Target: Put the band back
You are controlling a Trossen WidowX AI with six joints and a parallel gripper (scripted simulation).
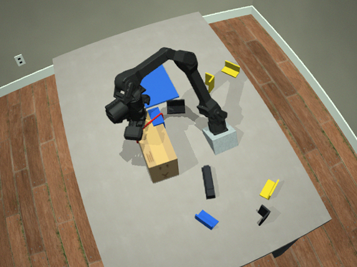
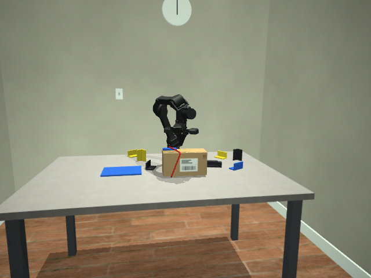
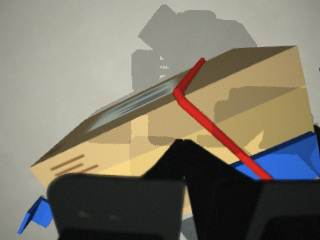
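The carton is 14 cm below my hand, 4 cm behind it and 2 cm to the left of it. The rest, counted from my hand: black block: 22 cm to the left, 20 cm below, 19 cm behind; then black angle piece: 20 cm below, 19 cm behind, 17 cm to the right; then flat blue sheet: 34 cm to the right, 21 cm below, 14 cm behind.
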